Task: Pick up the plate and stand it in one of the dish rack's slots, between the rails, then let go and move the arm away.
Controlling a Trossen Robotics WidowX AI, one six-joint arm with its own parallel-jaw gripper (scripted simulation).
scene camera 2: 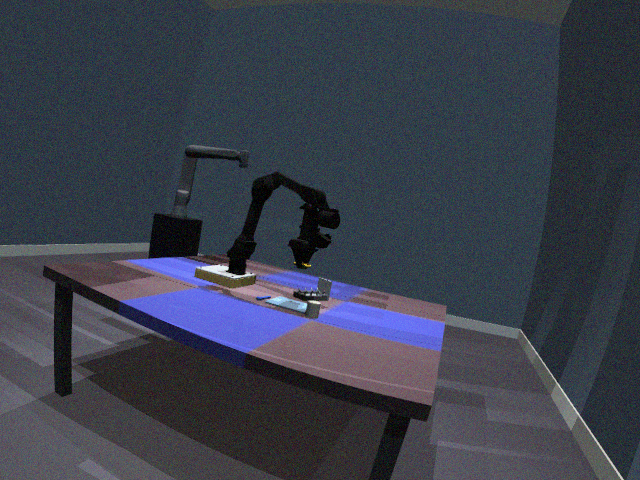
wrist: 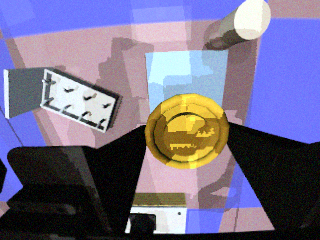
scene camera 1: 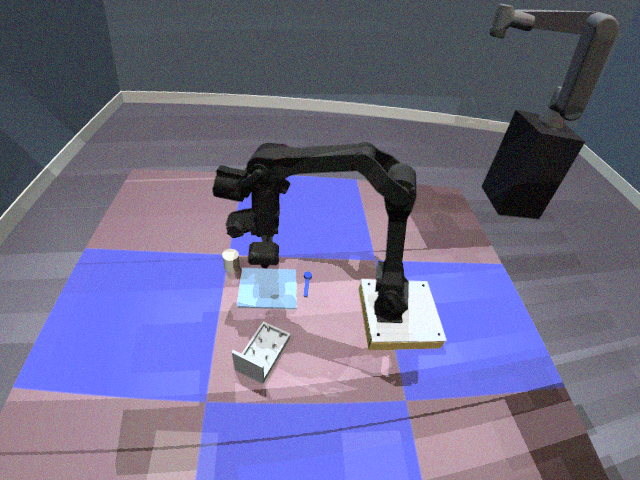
Observation:
The gripper holds a yellow plate. Further things: a grey dish rack.
The gripper is seen too in scene camera 2 and in the wrist view.

